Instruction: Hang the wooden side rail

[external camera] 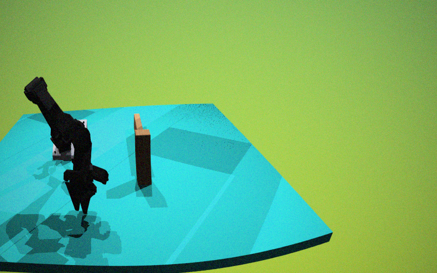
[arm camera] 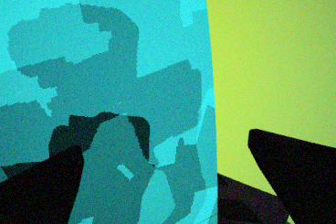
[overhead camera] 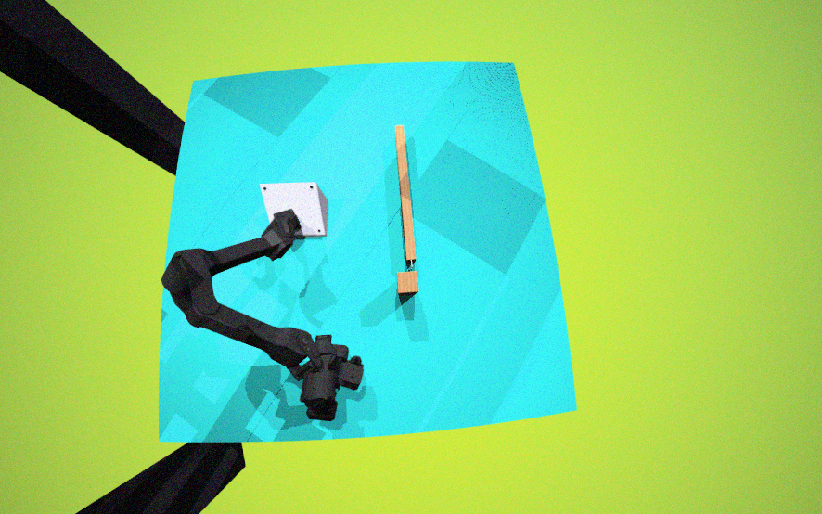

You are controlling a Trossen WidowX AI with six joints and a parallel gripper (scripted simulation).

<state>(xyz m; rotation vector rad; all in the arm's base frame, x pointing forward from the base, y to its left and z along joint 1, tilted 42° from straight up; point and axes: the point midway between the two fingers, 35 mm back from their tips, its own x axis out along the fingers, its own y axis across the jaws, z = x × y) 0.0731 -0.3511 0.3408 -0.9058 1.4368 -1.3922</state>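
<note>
The headboard post lies 250 mm to the left of my gripper tip, 250 mm ahead of it and 20 mm above it.
</note>
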